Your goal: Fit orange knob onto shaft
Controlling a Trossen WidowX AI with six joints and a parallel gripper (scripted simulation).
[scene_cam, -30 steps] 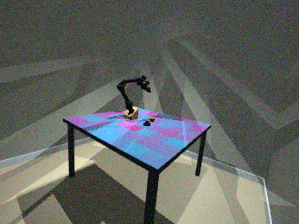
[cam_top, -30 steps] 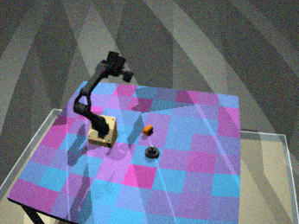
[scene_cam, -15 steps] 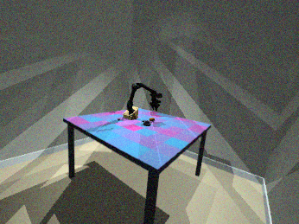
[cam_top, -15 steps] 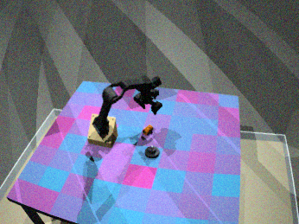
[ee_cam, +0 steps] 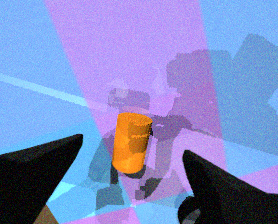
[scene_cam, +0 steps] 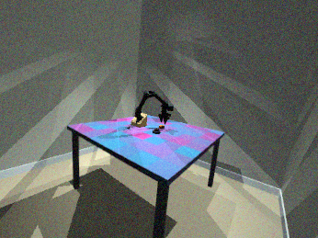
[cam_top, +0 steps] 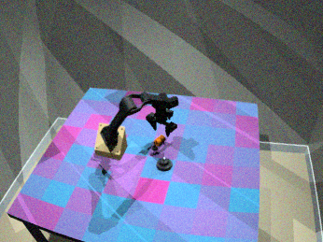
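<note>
Now: the orange knob 4 cm below my gripper tip. Round my gripper tip: round pedestal 20 cm to the right, 5 cm ahead, 3 cm below.
</note>
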